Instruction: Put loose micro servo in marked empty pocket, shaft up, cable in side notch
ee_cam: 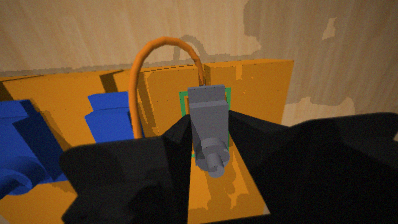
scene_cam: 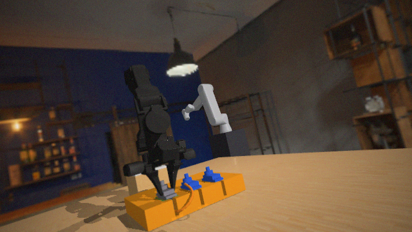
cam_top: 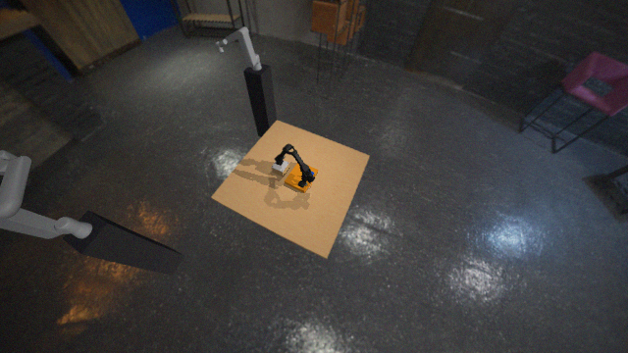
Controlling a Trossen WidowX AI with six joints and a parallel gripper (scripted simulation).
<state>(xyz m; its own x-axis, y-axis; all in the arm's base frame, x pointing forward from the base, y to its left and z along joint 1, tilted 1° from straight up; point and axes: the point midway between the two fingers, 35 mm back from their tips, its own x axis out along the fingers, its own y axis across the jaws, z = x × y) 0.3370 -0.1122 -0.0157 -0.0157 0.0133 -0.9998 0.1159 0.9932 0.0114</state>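
Right now my gripper tip is 11 cm past the orange deck, 9 cm to the right of it and 3 cm above it.
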